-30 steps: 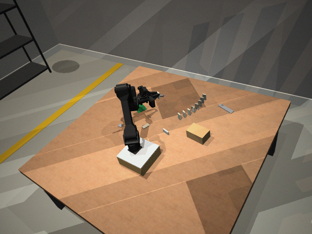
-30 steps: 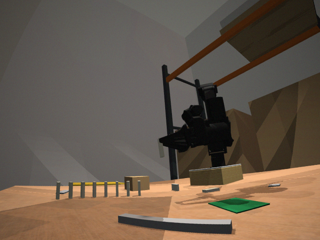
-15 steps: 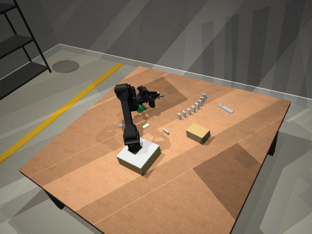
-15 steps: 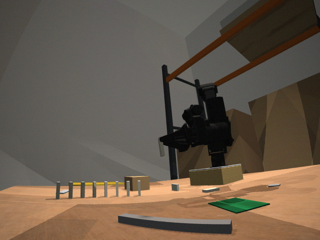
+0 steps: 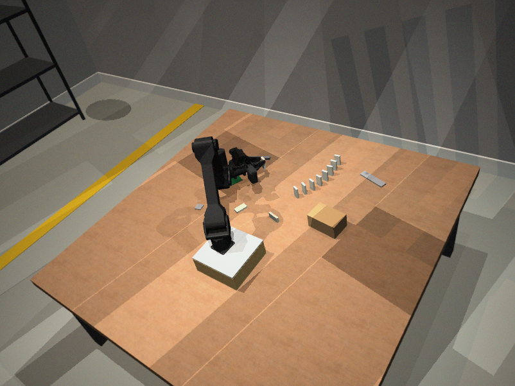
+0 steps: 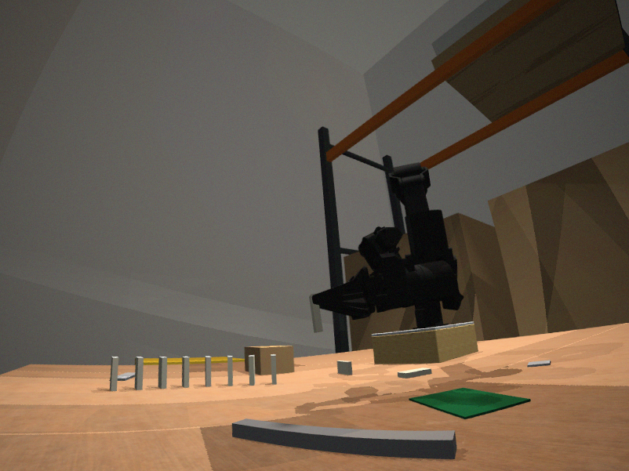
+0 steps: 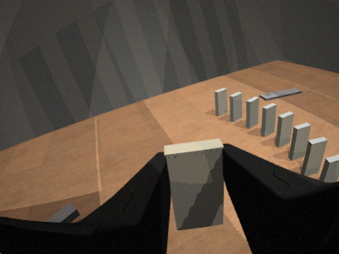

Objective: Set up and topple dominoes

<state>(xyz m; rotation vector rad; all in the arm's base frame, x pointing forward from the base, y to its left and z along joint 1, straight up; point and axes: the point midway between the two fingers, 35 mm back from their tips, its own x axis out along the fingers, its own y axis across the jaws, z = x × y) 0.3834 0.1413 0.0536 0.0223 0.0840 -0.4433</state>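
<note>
Right now my gripper tip is 16 cm to the right of the long grey bar, 12 cm above it and 9 cm short of it. Round my gripper tip: cardboard box: 36 cm to the right, 9 cm below, 9 cm behind; then green flat tile: 17 cm to the left, 12 cm below, 6 cm behind; then small grey tile: 27 cm behind, 17 cm to the left, 12 cm below.
</note>
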